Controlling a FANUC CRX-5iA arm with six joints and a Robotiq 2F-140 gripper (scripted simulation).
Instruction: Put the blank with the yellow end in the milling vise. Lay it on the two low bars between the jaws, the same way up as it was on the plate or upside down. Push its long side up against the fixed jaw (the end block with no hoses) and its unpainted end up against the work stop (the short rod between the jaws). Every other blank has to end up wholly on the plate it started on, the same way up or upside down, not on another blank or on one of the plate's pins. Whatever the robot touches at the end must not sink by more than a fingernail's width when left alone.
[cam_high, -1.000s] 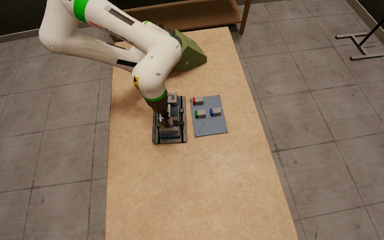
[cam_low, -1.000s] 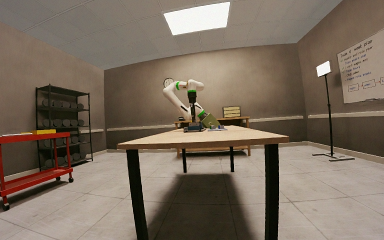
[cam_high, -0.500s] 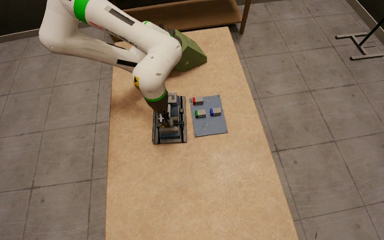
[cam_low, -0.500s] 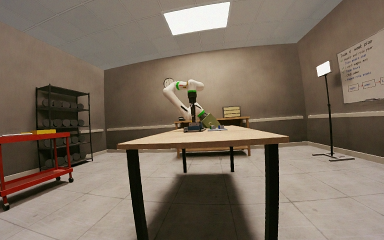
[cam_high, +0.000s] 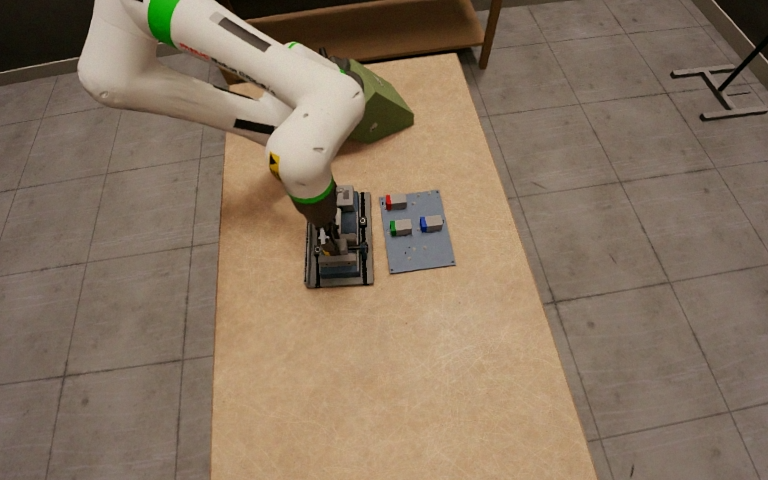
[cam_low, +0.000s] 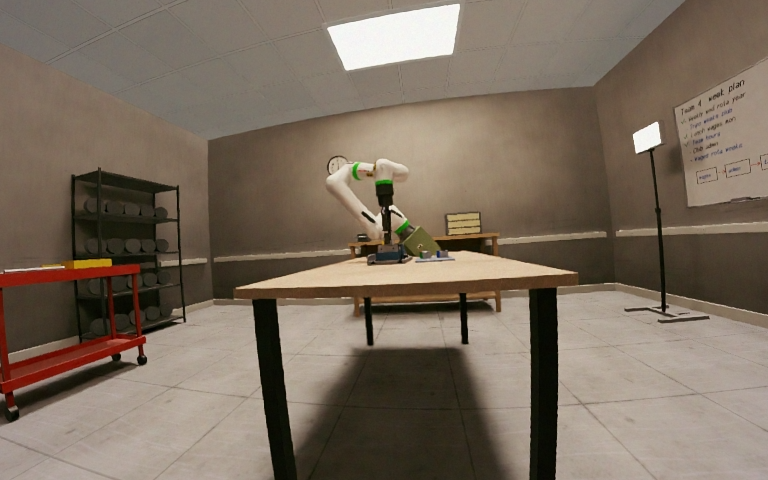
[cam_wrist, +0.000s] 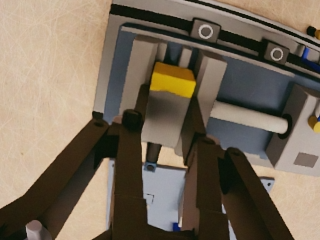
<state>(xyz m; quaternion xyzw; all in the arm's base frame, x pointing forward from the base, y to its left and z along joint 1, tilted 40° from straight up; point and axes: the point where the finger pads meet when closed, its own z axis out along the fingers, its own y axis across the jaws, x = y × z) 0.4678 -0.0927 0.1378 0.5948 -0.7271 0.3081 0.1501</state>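
Right now my hand is 30 mm short of the fixed jaw and 60 mm above it. Round my hand: green-ended blank (40 mm behind, 200 mm to the left, 110 mm below); hose end block (160 mm behind, 40 mm to the left, 60 mm below); work stop (10 mm ahead, 50 mm to the left, 50 mm below).
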